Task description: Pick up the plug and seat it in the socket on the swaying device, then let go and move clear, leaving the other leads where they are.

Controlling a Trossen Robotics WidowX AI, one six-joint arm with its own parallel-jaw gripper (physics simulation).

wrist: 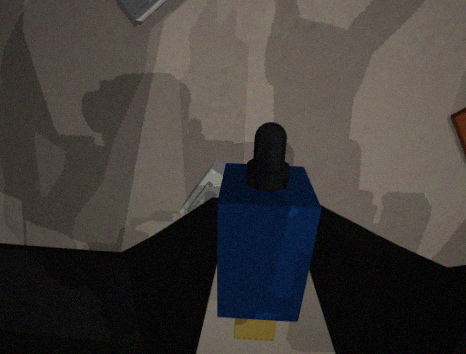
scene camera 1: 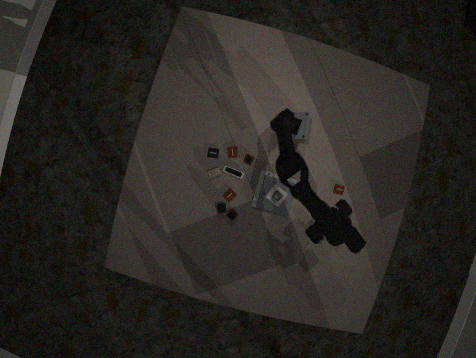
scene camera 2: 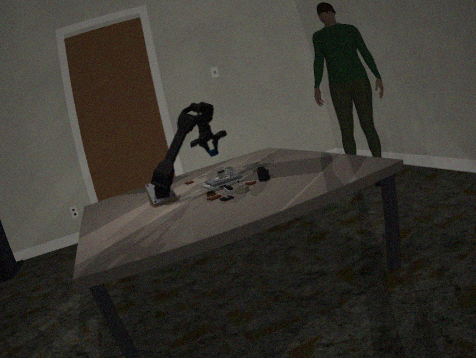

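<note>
My gripper [scene camera 2: 213,148] [wrist: 261,210] is shut on the blue plug [scene camera 2: 213,153] [wrist: 267,255], high above the table. In the wrist view the plug has a black rounded stub at one end and a yellow tip at the other. In scene camera 1 my gripper [scene camera 1: 330,222] hides the plug. The device is a grey plate [scene camera 1: 273,209] [scene camera 2: 210,185] with a pale square socket block [scene camera 1: 276,195] on it; in scene camera 1 it lies left of my gripper, partly behind the arm. A corner of a grey plate [wrist: 142,9] shows at the wrist view's top edge.
Small orange pieces [scene camera 1: 232,152] [scene camera 1: 229,195], dark pieces [scene camera 1: 213,153] [scene camera 1: 221,207], a beige piece [scene camera 1: 214,173] and a white-rimmed black piece [scene camera 1: 233,172] lie left of the device. Another orange piece [scene camera 1: 339,189] [wrist: 461,129] lies near the arm. A black block [scene camera 2: 263,174] stands beyond the device.
</note>
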